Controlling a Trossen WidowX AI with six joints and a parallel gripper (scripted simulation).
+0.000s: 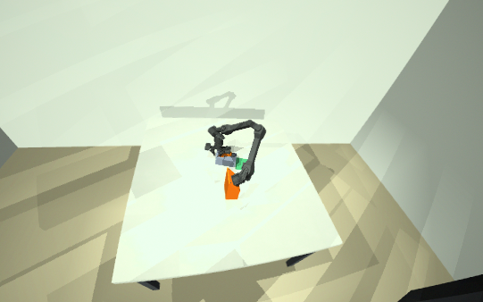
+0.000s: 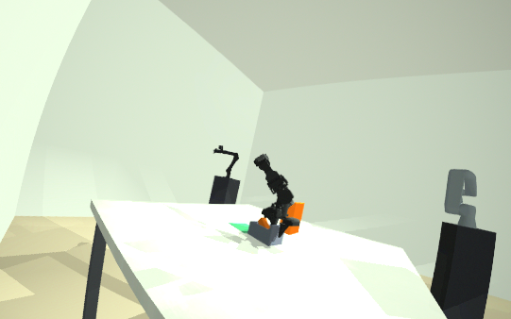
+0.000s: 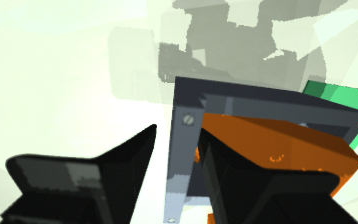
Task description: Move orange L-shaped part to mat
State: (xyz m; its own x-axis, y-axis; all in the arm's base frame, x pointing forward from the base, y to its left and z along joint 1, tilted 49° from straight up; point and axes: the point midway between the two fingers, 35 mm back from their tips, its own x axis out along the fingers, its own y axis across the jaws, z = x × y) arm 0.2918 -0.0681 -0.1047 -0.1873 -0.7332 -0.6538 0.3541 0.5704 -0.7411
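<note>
Now: gripper tip 2 cm past the orange L-shaped part and 4 cm to the left of it. From my gripper tip the other things lie so: green mat (9 cm behind, 21 cm to the right, 6 cm below).
</note>
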